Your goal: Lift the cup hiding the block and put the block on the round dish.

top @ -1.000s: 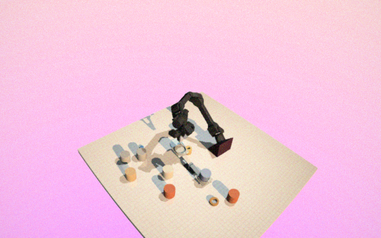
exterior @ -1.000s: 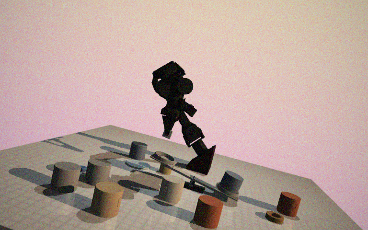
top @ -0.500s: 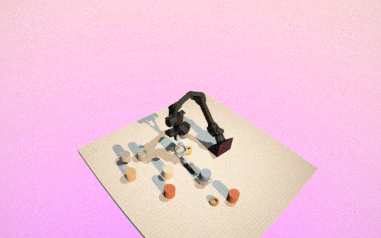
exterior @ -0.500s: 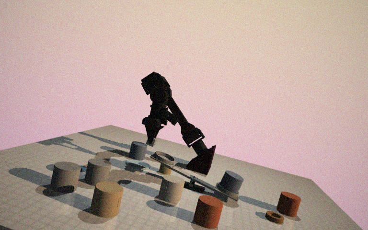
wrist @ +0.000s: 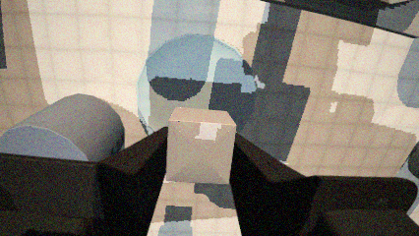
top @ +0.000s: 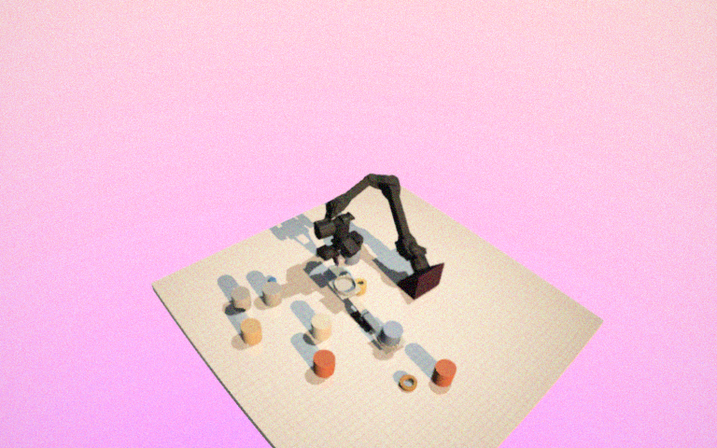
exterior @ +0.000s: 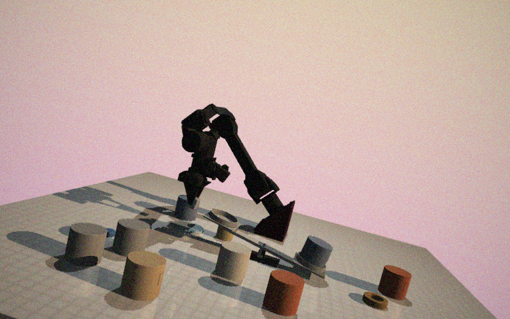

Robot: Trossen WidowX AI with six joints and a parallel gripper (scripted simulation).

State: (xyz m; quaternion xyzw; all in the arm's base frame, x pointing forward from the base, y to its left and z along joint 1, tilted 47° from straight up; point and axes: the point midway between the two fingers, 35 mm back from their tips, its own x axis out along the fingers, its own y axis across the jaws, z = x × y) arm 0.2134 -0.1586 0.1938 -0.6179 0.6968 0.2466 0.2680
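Now: the round dish 7 cm below my gripper tip. Also, from my gripper tip: short yellow tube (11 cm to the left, 5 cm below); then pale block (1 cm above); then grey-blue cup (10 cm ahead, 39 cm to the left, 1 cm below).
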